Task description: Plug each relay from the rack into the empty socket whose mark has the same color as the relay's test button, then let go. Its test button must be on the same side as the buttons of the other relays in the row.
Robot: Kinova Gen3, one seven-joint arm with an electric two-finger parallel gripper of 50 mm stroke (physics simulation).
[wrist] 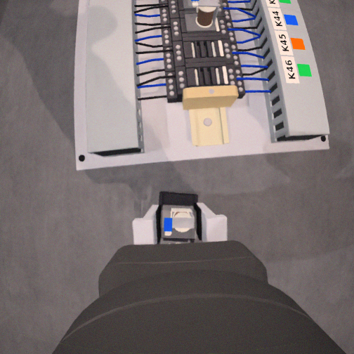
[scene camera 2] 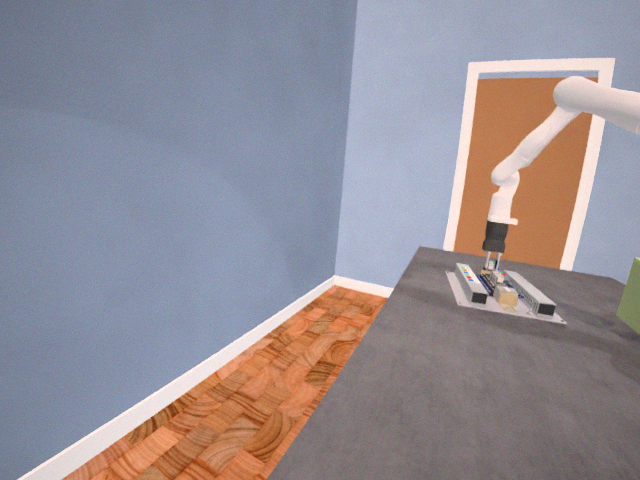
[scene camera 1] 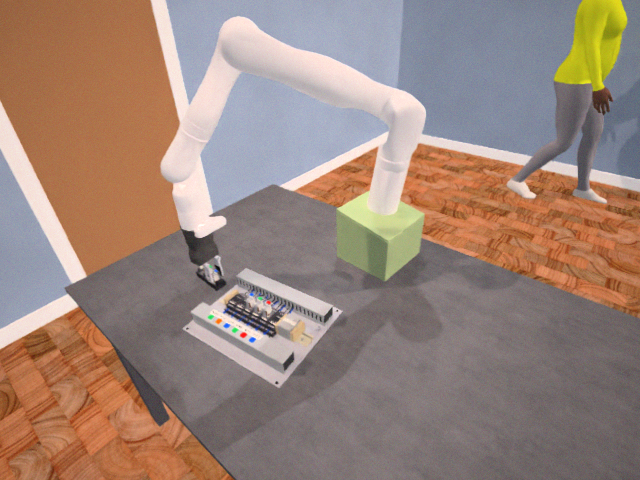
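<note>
Scene camera 1 gives me my gripper [scene camera 1: 215,278]. In scene camera 2 I find my gripper [scene camera 2: 490,268] again, together with a panel [scene camera 2: 492,305]. And the wrist view shows me both, my gripper [wrist: 177,216] as well as the panel [wrist: 166,126].
</note>
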